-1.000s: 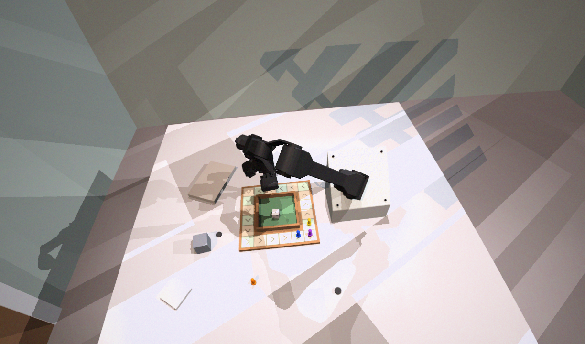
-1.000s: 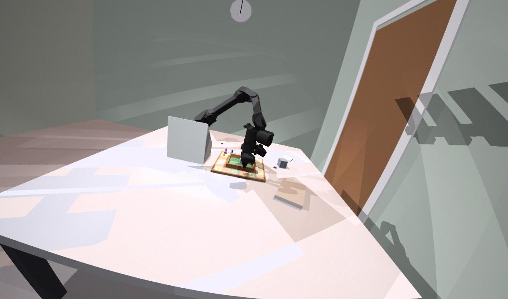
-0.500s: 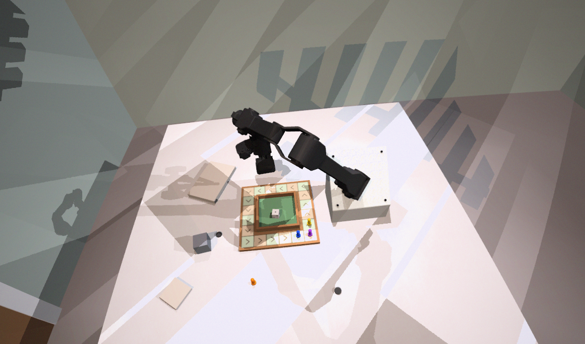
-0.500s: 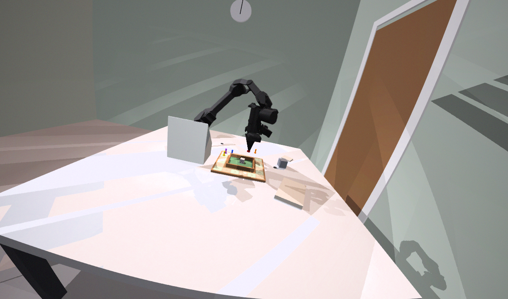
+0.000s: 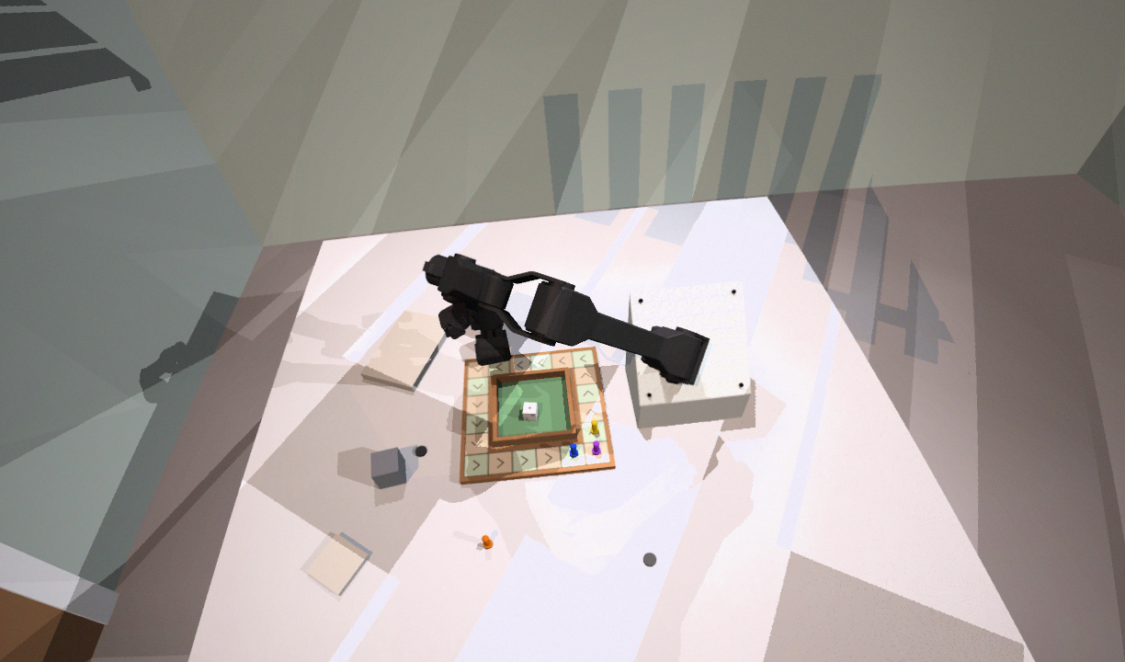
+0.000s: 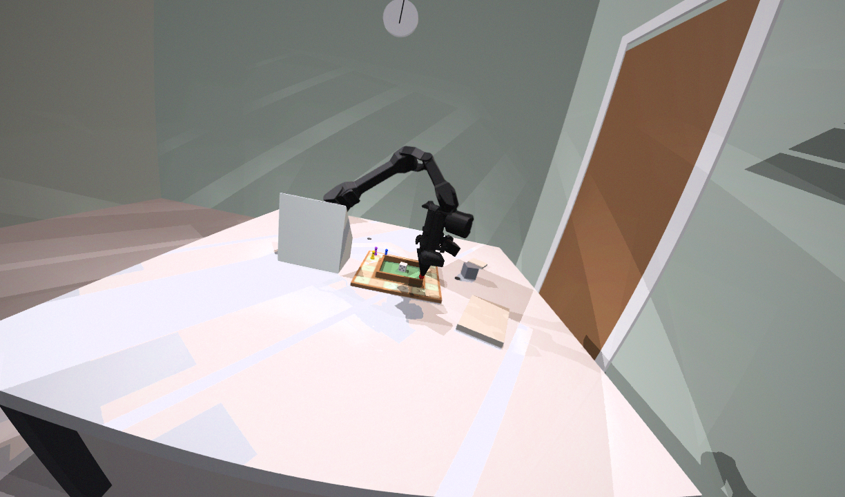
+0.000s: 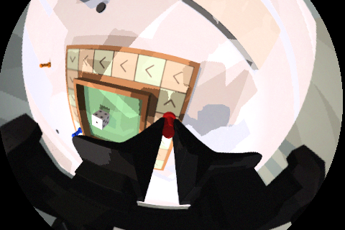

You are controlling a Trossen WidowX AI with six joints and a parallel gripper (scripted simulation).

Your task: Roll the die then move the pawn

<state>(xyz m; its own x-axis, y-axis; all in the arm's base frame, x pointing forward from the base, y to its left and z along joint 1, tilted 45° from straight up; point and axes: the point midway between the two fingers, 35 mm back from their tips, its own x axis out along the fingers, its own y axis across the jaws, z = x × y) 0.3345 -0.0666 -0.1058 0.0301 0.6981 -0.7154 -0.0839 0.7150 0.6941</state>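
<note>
My gripper tip is 60 mm past the green tray, 110 mm to the right of it and 60 mm above it. Also, from my gripper tip: red pawn 10 mm above; white die 60 mm behind, 130 mm to the left, 40 mm below; yellow pawn 180 mm behind, 180 mm to the left, 40 mm below.
</note>
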